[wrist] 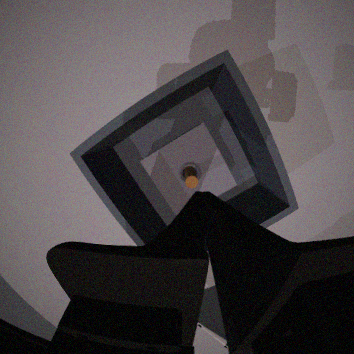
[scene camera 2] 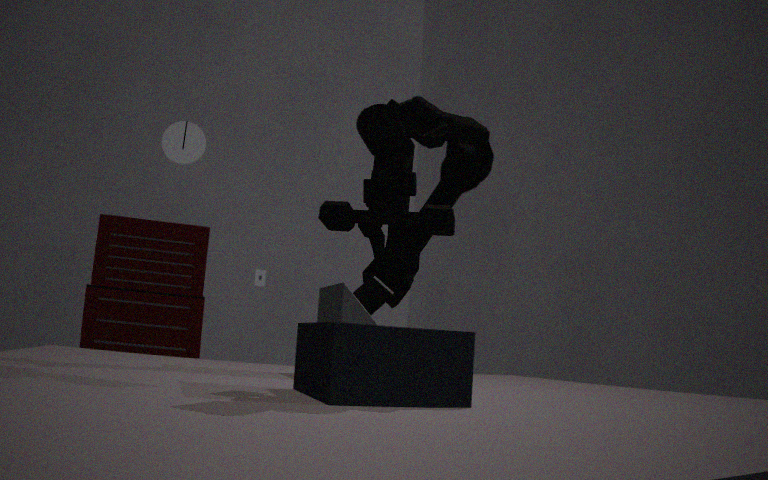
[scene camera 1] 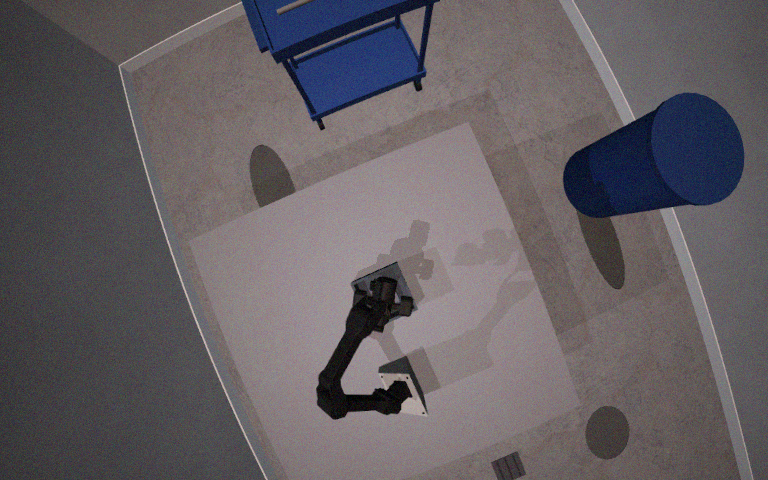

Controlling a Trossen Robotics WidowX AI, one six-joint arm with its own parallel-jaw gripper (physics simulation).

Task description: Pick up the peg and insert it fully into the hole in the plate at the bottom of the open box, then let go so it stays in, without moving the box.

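Places are measured from the arm's base along level axes (x ahead, y left, z up), in millimetres.
Pixels of known places: gripper, fingertip midpoint: (wrist: 201, 198) (scene camera 2: 381, 277); arm's base, link origin: (scene camera 2: 355, 309) (scene camera 1: 403, 388).
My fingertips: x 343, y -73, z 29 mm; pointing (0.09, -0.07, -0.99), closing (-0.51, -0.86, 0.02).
Ahead of a thing's pixels: the offset from my fingertips to its top centre. Level surfaces: height alone.
The open dark blue-grey box @[7 mm left, 11 mm back, 69 mm down] (scene camera 1: 402, 281) (scene camera 2: 390, 367) (wrist: 102, 182) stands on the pale surface. In the wrist view, a light square plate @[7 mm left, 11 mm back, 106 mm down] (wrist: 185, 145) lies at its bottom. The peg @[8 mm left, 12 mm back, 79 mm down] (wrist: 191, 181), with a round orange top, stands roughly upright at the hole near the plate's middle. A dark ring shows around it; how deep it sits cannot be told. My gripper (wrist: 201, 198) is shut and empty, above the box, its tips just below the peg in the wrist picture. The peg does not show in the scene views; the arm and box walls block the sight.
The arm's wedge-shaped base mount (scene camera 1: 416, 403) (scene camera 2: 331, 304) stands near the box. The pale square surface @[167 mm down] (scene camera 1: 271, 271) carries both. A blue cart (scene camera 1: 356, 70), a blue cylinder (scene camera 1: 696, 147) and a red drawer cabinet (scene camera 2: 144, 283) stand farther off.
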